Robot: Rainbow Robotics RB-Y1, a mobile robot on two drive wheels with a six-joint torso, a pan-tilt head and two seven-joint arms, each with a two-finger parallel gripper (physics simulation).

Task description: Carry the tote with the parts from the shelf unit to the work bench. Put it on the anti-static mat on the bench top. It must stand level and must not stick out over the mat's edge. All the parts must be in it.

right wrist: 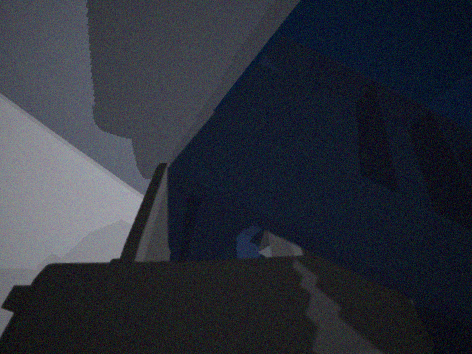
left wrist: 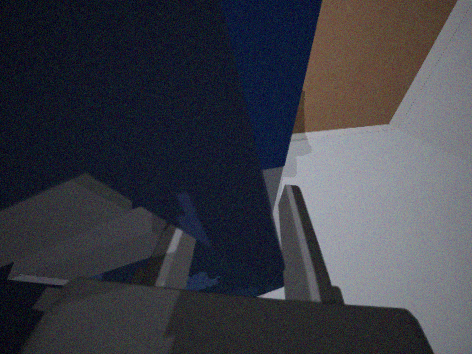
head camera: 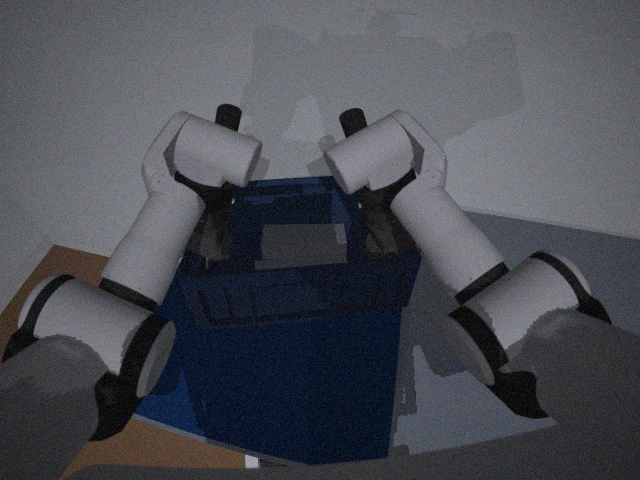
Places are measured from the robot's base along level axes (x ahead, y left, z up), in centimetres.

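Pixels of known places: left gripper, fingertip midpoint: (head camera: 196, 259).
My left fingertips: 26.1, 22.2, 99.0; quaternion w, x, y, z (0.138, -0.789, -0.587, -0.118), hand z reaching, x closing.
Note:
Behind a point stands the place of what it marks, as x, y, z.
The dark blue tote (head camera: 299, 297) {17.6, 3.1, 97.5} (left wrist: 125, 100) (right wrist: 300, 150) {19.5, -14.9, 100.4} is held between my two arms, over the blue mat (head camera: 178, 403) {4.9, 31.2, 76.6} (left wrist: 270, 100) {31.0, 33.8, 76.6} (right wrist: 400, 40) {13.3, -5.8, 76.5}. The mat shows in front of the tote and at its left in the head view. A grey block (head camera: 302, 242) {34.2, 2.2, 92.0} lies in the tote; other parts cannot be made out. My left gripper (head camera: 214, 253) (left wrist: 242, 191) {26.1, 22.2, 99.0} is shut on the tote's left side wall. My right gripper (head camera: 379, 248) (right wrist: 220, 174) {24.5, -16.8, 97.5} is shut on its right side wall. The tote's underside is hidden, so I cannot tell whether it touches the mat.
The grey bench top (head camera: 465, 413) {-1.9, -29.0, 76.4} (right wrist: 150, 65) {29.7, -33.6, 76.4} extends right of the mat in the head view, partly in shadow. Orange-brown floor (head camera: 155, 439) {6.4, 72.7, 0.2} (left wrist: 370, 65) {65.0, 138.8, 0.2} lies at the left and below the mat's front edge. A pale wall (head camera: 103, 93) {92.5, 66.6, 106.5} stands behind the bench.

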